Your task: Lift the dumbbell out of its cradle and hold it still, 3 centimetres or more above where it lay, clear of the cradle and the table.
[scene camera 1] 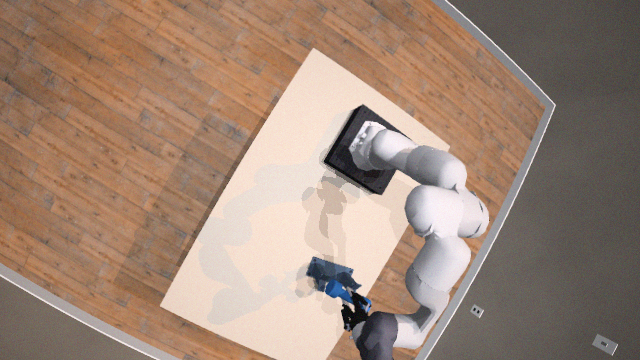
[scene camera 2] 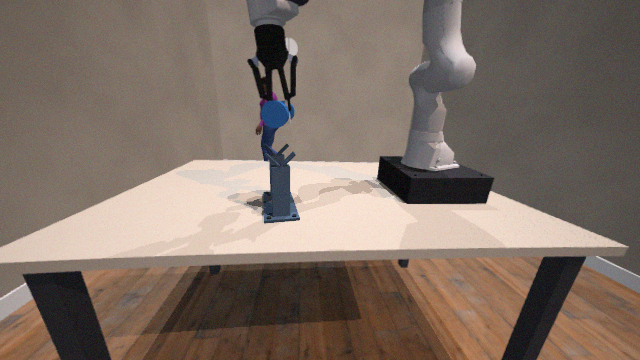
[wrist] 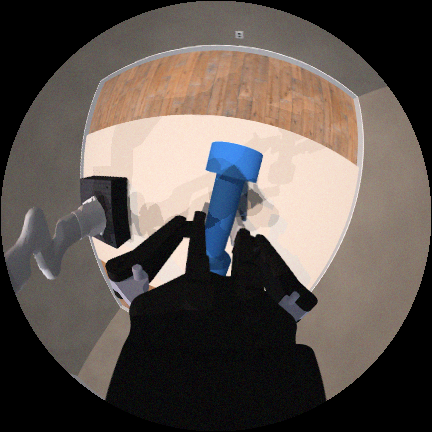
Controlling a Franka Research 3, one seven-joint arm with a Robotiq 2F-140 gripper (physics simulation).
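Observation:
The blue dumbbell [scene camera 1: 335, 289] [scene camera 2: 274, 114] [wrist: 226, 205] hangs in the air, held by its handle, one round end toward scene camera 2. My gripper [scene camera 1: 356, 301] [scene camera 2: 280, 102] [wrist: 218, 213] is shut on the dumbbell, with a finger on each side of the handle. The blue-grey cradle [scene camera 1: 330, 267] [scene camera 2: 281, 190] stands on the table [scene camera 1: 280, 200] [scene camera 2: 150, 220] [wrist: 170, 140]. In scene camera 2 its V-shaped arms are empty, with a visible gap up to the dumbbell. The dumbbell's far end is partly hidden by the gripper.
The arm's black base block [scene camera 1: 345, 150] [scene camera 2: 445, 187] [wrist: 120, 210] stands on the table, to the right in scene camera 2. A person [scene camera 2: 269, 132] in a magenta top and blue trousers is behind the table, partly hidden behind the dumbbell and gripper.

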